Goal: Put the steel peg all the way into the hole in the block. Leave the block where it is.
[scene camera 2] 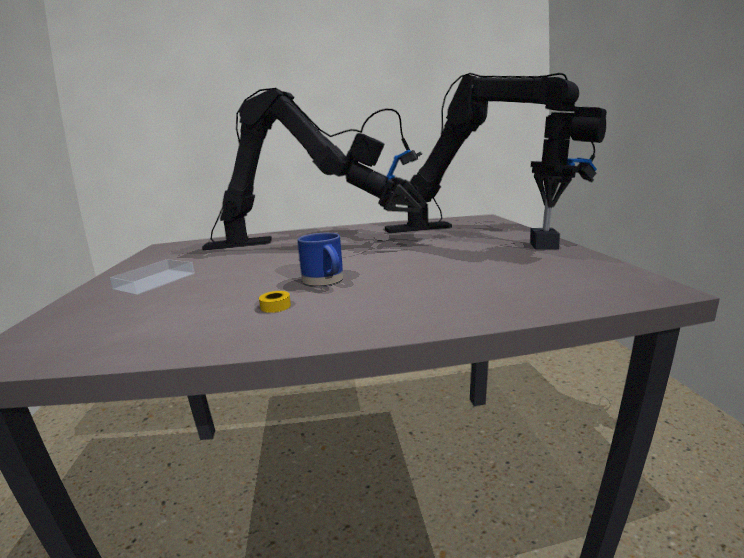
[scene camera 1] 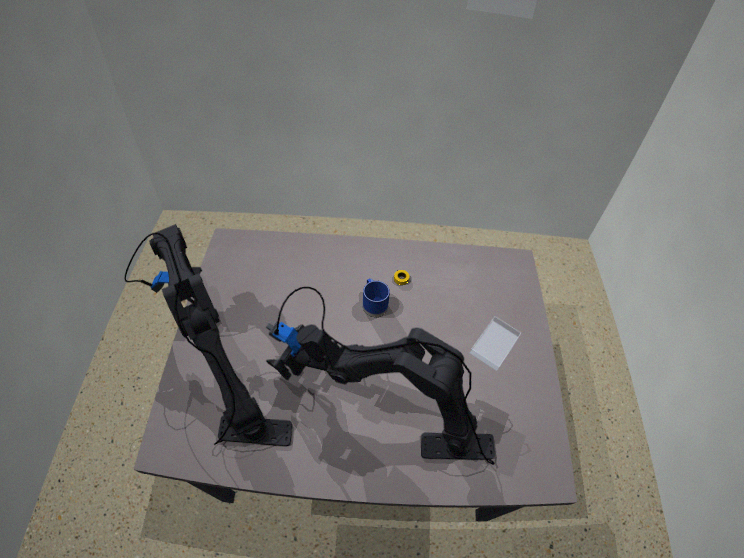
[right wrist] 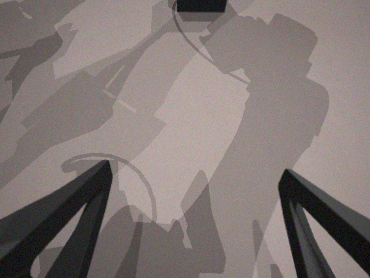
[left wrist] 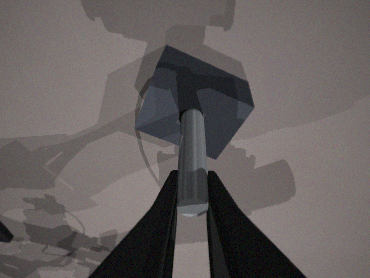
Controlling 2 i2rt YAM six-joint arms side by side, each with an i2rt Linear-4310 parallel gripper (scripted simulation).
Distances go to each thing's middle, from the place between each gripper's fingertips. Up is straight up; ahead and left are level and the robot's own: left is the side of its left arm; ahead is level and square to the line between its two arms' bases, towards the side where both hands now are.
Scene:
Right now the steel peg (left wrist: 192, 197) is 3 cm below my left hand (scene camera 2: 548, 206). The rest, counted from my left hand: blue mug (scene camera 2: 317, 269) (54 cm to the right, 10 cm ahead, 7 cm below); dark block (left wrist: 180, 81) (8 cm below, 1 cm behind); clear tray (scene camera 2: 138, 281) (92 cm to the right, 10 cm below, 1 cm behind).
Now: the steel peg 28 cm to the left of my right hand, 13 cm ahead of it and 2 cm below it. Round my right hand: blue mug 25 cm to the right, 23 cm ahead, 6 cm below; dark block 28 cm to the left, 12 cm ahead, 7 cm below; clear tray 63 cm to the right, 11 cm ahead, 9 cm below.

